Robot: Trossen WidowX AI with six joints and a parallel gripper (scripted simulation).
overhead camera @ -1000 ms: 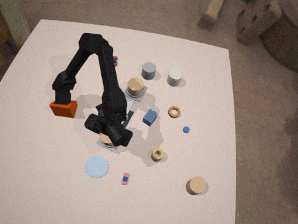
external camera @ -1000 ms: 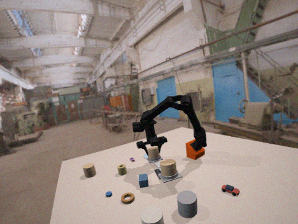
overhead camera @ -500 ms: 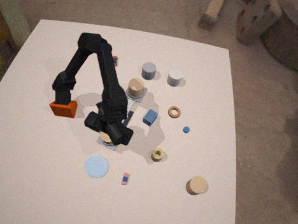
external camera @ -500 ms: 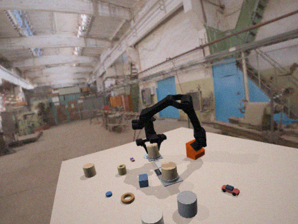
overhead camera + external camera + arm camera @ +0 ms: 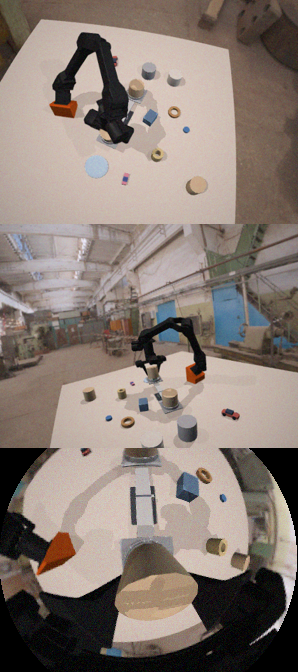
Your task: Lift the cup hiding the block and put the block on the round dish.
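Right now the pale-green block is 2 cm below my gripper tip and 1 cm to the left of it. Also, from my gripper tip: light blue round dish 12 cm to the right, 9 cm below, 5 cm behind; then pink-and-blue piece 16 cm to the right, 9 cm below, 8 cm ahead; then yellow ring 21 cm ahead, 7 cm below, 5 cm to the right.
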